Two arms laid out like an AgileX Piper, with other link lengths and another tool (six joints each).
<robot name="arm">
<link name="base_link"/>
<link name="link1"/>
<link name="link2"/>
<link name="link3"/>
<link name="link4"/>
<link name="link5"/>
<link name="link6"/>
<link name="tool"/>
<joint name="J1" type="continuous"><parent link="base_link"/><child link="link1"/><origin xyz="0 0 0.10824"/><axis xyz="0 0 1"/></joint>
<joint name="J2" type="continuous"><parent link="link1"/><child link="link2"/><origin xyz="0 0 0"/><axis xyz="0 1 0"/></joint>
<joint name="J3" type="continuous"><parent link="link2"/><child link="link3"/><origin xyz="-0.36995 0 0.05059"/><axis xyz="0 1 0"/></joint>
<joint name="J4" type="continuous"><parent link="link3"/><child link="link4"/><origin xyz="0.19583 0 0.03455"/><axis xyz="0.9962 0 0.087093"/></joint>
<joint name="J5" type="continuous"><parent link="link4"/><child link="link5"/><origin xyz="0 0 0"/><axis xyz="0 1 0"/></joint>
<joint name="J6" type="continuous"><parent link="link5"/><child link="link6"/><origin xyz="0.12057 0 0.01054"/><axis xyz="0.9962 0 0.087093"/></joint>
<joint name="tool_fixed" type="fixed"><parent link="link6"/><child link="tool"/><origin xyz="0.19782 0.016 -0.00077" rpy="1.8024 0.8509 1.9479"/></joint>
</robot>
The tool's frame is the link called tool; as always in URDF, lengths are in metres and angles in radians. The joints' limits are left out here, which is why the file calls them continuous.
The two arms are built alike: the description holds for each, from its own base.
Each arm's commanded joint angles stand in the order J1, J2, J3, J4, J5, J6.
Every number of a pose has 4 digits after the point.
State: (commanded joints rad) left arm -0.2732 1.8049 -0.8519 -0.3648 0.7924 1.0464; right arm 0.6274 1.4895 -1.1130 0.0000 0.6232 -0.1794
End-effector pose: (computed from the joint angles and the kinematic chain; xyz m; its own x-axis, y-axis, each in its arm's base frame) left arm 0.2333 -0.1251 0.0036 0.1924 0.9794 0.0607 0.9794 -0.1877 -0.0751; right arm 0.3112 0.2411 0.1771 -0.9587 -0.1106 -0.2619 -0.1908 0.9333 0.3042
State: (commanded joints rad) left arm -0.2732 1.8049 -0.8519 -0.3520 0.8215 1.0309; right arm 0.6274 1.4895 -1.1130 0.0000 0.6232 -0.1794
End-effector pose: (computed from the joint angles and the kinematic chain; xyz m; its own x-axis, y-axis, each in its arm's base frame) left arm 0.2240 -0.1220 0.0042 0.1956 0.9785 0.0647 0.9764 -0.1882 -0.1059; right arm 0.3112 0.2411 0.1771 -0.9587 -0.1106 -0.2619 -0.1908 0.9333 0.3042
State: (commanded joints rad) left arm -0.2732 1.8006 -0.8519 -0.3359 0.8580 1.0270; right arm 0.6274 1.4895 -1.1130 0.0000 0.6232 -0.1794
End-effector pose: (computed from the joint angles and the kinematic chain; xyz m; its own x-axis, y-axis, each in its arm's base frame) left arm 0.2132 -0.1179 0.0063 0.2136 0.9745 0.0682 0.9696 -0.2030 -0.1365; right arm 0.3112 0.2411 0.1771 -0.9587 -0.1106 -0.2619 -0.1908 0.9333 0.3042
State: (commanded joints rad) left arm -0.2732 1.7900 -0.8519 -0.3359 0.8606 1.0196; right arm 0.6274 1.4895 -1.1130 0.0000 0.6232 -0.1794
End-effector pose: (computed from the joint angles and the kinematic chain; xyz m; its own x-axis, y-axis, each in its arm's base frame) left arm 0.2132 -0.1181 0.0090 0.2068 0.9760 0.0680 0.9717 -0.1968 -0.1303; right arm 0.3112 0.2411 0.1771 -0.9587 -0.1106 -0.2619 -0.1908 0.9333 0.3042
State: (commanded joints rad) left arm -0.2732 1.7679 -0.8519 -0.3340 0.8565 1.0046; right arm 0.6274 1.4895 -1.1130 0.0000 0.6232 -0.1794
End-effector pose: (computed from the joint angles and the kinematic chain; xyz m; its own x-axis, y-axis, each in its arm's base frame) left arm 0.2163 -0.1182 0.0141 0.1917 0.9790 0.0701 0.9771 -0.1836 -0.1080; right arm 0.3112 0.2411 0.1771 -0.9587 -0.1106 -0.2619 -0.1908 0.9333 0.3042
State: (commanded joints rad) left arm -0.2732 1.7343 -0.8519 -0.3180 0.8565 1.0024; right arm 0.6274 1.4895 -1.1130 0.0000 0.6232 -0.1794
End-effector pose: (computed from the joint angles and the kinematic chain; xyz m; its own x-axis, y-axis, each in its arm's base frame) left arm 0.2196 -0.1153 0.0216 0.1983 0.9770 0.0787 0.9785 -0.1927 -0.0742; right arm 0.3112 0.2411 0.1771 -0.9587 -0.1106 -0.2619 -0.1908 0.9333 0.3042
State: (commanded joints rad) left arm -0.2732 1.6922 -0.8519 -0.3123 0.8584 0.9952; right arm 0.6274 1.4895 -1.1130 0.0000 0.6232 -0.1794
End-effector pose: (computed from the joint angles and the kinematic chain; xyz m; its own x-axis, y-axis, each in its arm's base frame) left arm 0.2223 -0.1148 0.0317 0.1928 0.9780 0.0797 0.9810 -0.1905 -0.0355; right arm 0.3112 0.2411 0.1771 -0.9587 -0.1106 -0.2619 -0.1908 0.9333 0.3042
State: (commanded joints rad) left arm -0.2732 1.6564 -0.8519 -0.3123 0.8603 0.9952; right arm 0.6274 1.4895 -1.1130 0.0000 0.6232 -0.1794
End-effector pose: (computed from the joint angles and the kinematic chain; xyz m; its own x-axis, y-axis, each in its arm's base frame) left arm 0.2241 -0.1154 0.0405 0.1907 0.9787 0.0766 0.9816 -0.1911 -0.0017; right arm 0.3112 0.2411 0.1771 -0.9587 -0.1106 -0.2619 -0.1908 0.9333 0.3042
